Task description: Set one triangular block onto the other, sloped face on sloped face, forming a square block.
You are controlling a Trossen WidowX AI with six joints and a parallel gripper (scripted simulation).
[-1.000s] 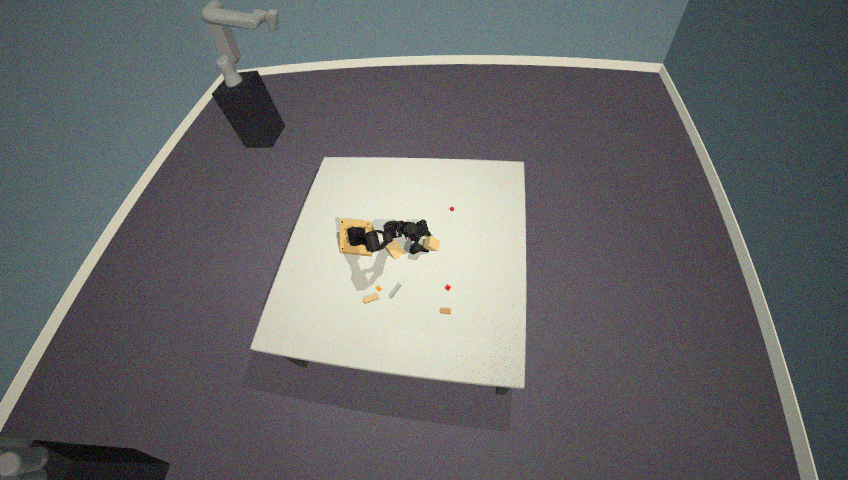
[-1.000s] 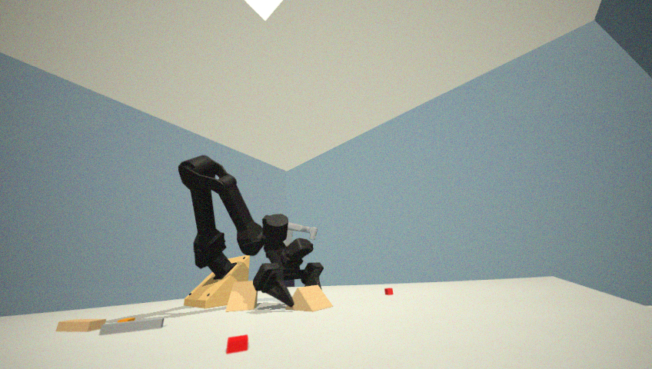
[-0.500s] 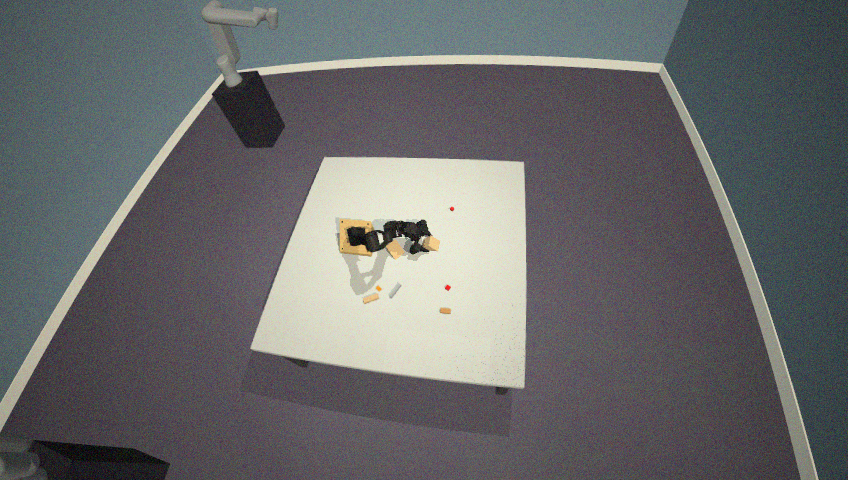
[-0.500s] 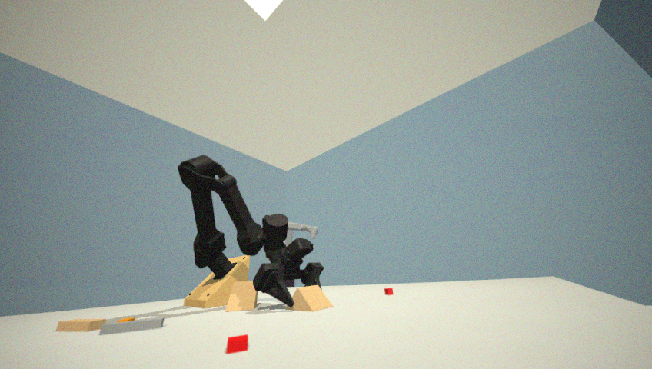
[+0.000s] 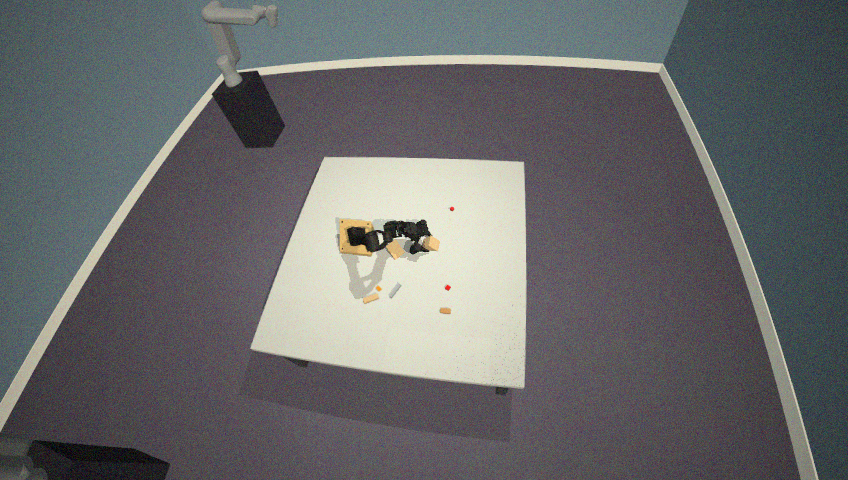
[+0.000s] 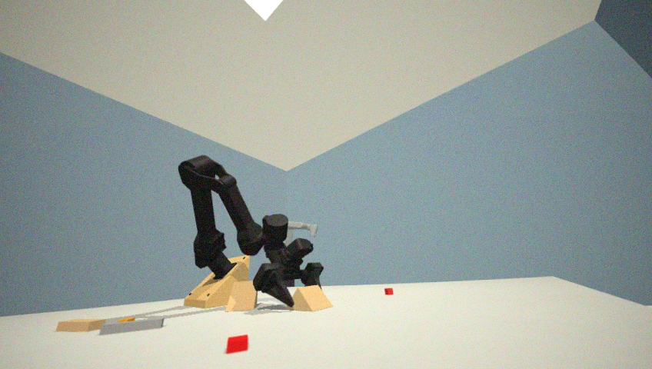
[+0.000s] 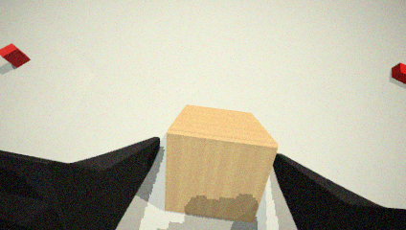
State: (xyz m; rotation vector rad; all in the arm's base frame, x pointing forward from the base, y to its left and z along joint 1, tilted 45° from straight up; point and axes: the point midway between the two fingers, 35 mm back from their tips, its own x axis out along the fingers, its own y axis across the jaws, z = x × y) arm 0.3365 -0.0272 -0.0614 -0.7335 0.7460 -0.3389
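My gripper tip is 1 cm below the light wooden triangular block. The rest, counted from my gripper tip: grey bar (13 cm behind, 28 cm to the right); then small orange piece (22 cm behind, 28 cm to the right, 1 cm below); then tan block (24 cm behind, 34 cm to the right).
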